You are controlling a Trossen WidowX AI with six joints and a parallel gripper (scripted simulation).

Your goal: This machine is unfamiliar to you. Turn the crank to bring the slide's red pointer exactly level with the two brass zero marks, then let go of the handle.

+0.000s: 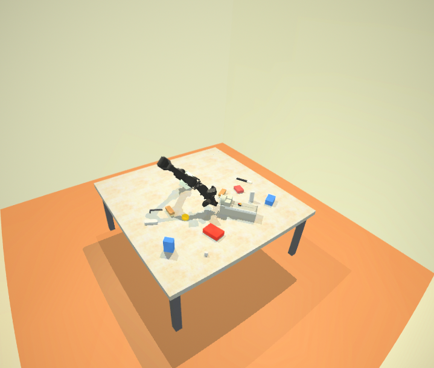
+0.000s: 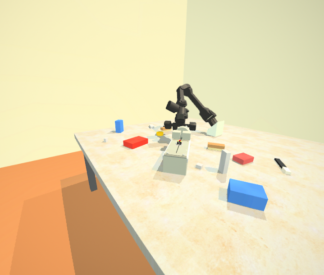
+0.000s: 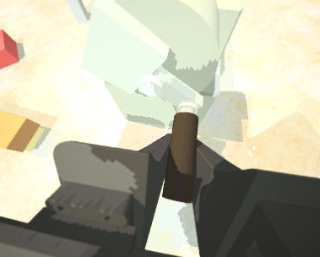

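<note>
Now: the crank 3 cm above my gripper tip, 1 cm to the left of it and 1 cm behind it. The rest, counted from my gripper tip: brown crank handle (2 cm above, 1 cm to the right, 1 cm behind); red pointer (12 cm to the left, 11 cm ahead, 4 cm above); yellow disc (24 cm to the right, 5 cm behind, 4 cm below).
</note>
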